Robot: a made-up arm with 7 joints.
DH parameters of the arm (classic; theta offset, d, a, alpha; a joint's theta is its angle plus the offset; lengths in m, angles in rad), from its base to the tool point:
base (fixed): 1.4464 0 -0.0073 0
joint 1: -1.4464 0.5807 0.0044 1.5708
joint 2: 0 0.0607 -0.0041 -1.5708
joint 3: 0 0.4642 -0.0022 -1.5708
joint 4: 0 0.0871 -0.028 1.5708
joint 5: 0 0.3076 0.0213 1.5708
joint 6: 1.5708 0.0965 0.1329 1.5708
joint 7: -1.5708 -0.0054 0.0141 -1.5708
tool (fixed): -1.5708 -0.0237 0 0
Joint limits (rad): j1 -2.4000..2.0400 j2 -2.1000..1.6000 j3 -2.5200..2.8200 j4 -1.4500..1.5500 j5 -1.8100..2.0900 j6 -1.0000..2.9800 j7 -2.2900..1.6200
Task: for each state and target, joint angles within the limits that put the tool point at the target. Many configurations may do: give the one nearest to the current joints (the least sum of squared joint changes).
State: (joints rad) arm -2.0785 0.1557 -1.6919 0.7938 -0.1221 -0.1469 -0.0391
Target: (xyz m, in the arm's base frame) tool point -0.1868 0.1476 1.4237
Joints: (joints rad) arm -2.0063 0.0611 -1.6634 0.4999 -0.2337 -0.0215 0.1230
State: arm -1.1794 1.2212 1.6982 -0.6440 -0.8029 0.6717 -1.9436
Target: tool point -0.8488 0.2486 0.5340
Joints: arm -0.6787 1.5759 1.6117 -0.2895 -0.9389 0.4770 -2.0852
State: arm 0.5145 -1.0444 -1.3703 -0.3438 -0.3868 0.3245 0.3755
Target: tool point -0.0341 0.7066 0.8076
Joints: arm 1.1802 -1.2367 -1.4740 -0.8056 -0.4654 0.4489 0.3803
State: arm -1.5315 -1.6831 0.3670 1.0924 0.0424 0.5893 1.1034
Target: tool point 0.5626 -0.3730 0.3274
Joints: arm -0.9048 -1.5276 0.7337 1.3722 0.0477 0.5103 1.0915
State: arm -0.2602 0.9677 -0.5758 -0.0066 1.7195 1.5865 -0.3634
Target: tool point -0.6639 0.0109 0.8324
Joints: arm -0.1936 1.3773 -0.5685 0.2576 1.6793 2.0195 -0.3433
